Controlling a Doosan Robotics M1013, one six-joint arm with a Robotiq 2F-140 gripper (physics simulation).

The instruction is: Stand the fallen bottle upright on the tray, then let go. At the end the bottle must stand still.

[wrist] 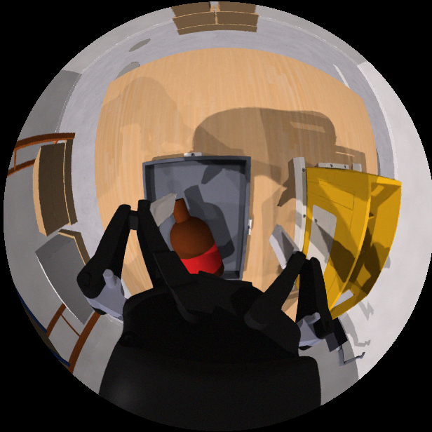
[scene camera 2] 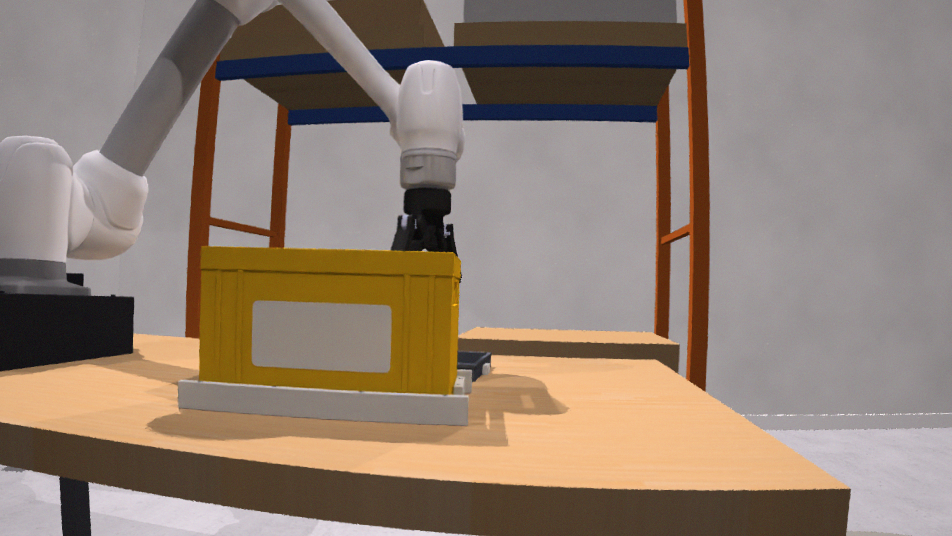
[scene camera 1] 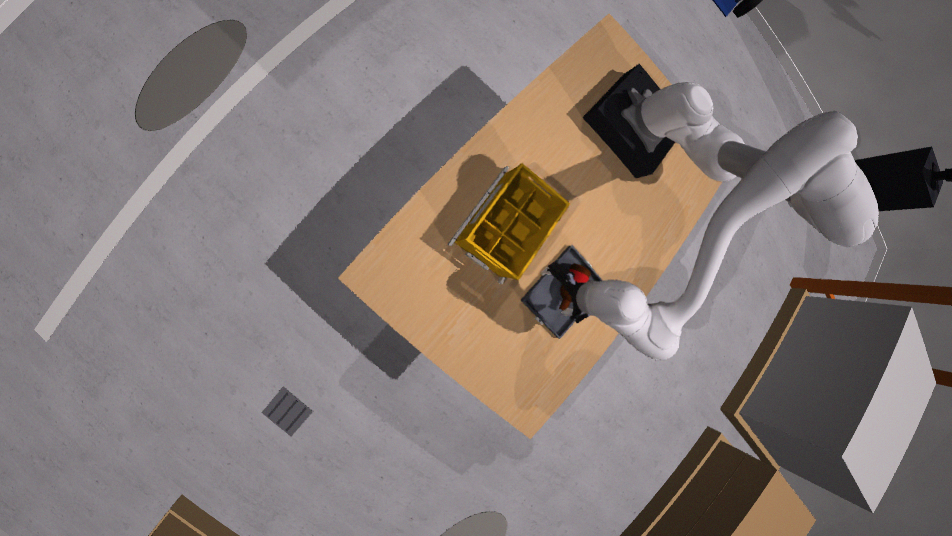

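Note:
The bottle, brown with a red label, lies on its side in the dark grey tray. In the wrist view its neck points up and slightly left, and its base is partly hidden behind the gripper body. My gripper is open and empty above the tray. In the wrist view the left finger pad overlaps the view beside the neck and the right pad is over the gap between tray and crate. In scene camera 2 the fingertips and bottle are hidden behind the crate.
A yellow crate with compartments stands close beside the tray, with pale rails along its base. The wooden table carries both. The black arm base stands at another part of the table.

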